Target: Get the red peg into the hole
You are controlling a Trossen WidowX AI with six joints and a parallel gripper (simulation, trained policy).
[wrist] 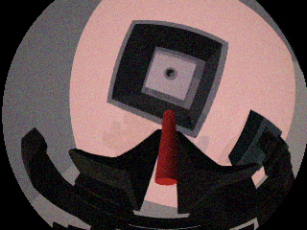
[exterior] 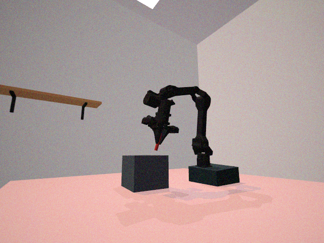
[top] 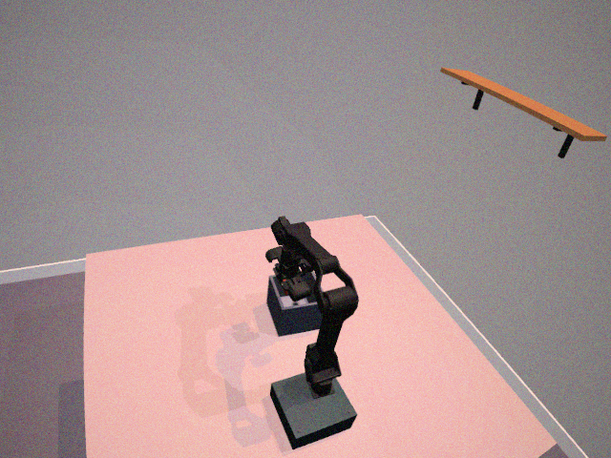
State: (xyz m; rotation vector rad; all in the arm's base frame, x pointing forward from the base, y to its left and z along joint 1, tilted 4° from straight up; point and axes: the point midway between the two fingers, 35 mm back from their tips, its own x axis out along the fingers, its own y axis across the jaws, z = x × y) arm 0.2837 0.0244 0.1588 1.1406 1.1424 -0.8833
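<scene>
My gripper tip is 140 mm above the pale plate, 60 mm to the left of it and 40 mm short of it. Round my gripper tip: red peg (10 mm above).
</scene>
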